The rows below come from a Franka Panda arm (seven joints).
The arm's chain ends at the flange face. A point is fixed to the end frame.
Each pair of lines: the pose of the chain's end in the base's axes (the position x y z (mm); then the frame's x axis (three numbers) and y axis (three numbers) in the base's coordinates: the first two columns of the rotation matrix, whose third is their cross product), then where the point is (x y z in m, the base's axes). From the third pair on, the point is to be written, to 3 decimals.
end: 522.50 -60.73 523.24 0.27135 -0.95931 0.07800 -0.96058 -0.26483 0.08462
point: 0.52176 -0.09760 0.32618
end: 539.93 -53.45 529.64 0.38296 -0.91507 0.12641 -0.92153 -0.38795 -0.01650
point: 0.56602 -0.09113 0.33447
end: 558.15 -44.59 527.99 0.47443 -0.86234 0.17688 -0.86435 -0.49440 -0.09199
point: 0.606 -0.080 0.337
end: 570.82 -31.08 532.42 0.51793 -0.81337 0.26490 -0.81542 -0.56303 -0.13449
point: 0.638 -0.073 0.348
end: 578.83 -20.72 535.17 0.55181 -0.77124 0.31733 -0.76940 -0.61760 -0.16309
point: 0.659 -0.063 0.356
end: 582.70 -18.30 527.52 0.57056 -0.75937 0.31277 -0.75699 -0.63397 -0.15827
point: 0.662 -0.059 0.348
